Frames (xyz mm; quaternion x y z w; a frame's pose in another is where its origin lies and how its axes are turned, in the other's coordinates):
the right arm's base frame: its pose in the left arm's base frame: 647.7 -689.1 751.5 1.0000 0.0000 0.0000 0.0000
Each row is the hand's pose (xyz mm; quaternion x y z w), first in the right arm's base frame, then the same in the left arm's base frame.
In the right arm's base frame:
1: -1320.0 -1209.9 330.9 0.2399 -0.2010 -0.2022 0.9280
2: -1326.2 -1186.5 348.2 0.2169 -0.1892 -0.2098 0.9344
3: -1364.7 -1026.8 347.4 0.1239 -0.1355 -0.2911 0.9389
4: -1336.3 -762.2 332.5 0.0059 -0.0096 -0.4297 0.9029
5: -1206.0 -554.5 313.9 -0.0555 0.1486 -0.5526 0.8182
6: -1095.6 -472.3 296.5 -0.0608 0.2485 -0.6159 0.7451
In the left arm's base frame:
1: -672.3 520.8 420.6 -0.9280 -0.2022 0.2010 0.2399
2: -678.5 497.4 403.3 -0.9344 -0.2098 0.1892 0.2169
3: -717.0 337.7 404.1 -0.9389 -0.2911 0.1355 0.1239
4: -688.6 73.1 419.0 -0.9029 -0.4297 0.0096 0.0059
5: -558.3 -134.6 437.6 0.8182 0.5526 0.1486 0.0555
6: -447.9 -216.8 455.0 0.7451 0.6159 0.2485 0.0608

